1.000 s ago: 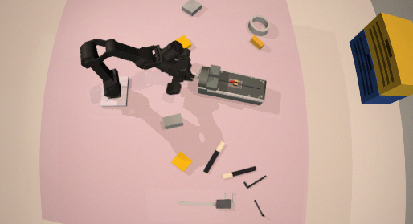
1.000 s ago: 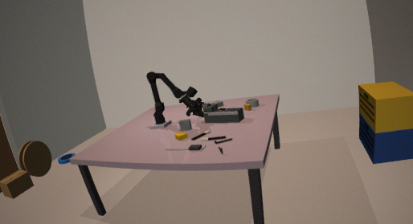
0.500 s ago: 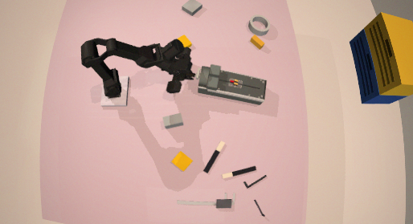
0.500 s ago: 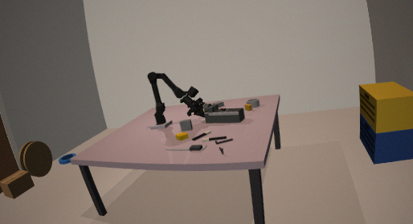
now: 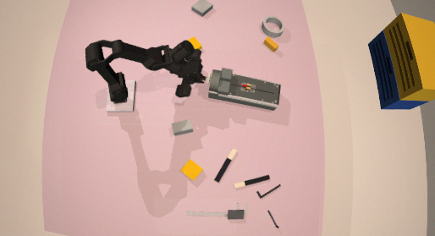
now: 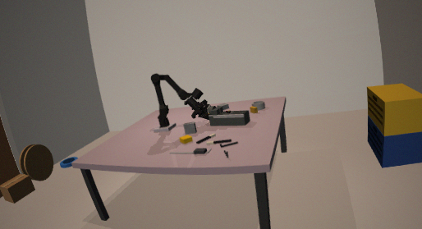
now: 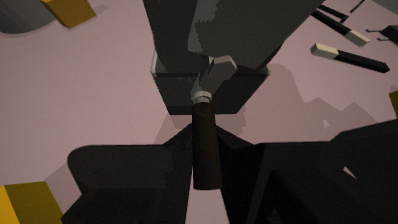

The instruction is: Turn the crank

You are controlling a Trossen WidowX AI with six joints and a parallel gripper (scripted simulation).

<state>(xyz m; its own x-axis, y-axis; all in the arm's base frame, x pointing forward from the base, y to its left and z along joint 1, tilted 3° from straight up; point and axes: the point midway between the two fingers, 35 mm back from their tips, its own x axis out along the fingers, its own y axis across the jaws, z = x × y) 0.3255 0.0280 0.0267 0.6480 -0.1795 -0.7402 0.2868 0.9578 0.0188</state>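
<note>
Right now my gripper tip is 140 mm short of the red pointer, 50 mm to the left of it and 50 mm below it. Also, from my gripper tip: orange block (300 mm ahead, 160 mm to the left, 10 mm below); dark crank handle (30 mm above, 20 mm behind, 10 mm to the left).
</note>
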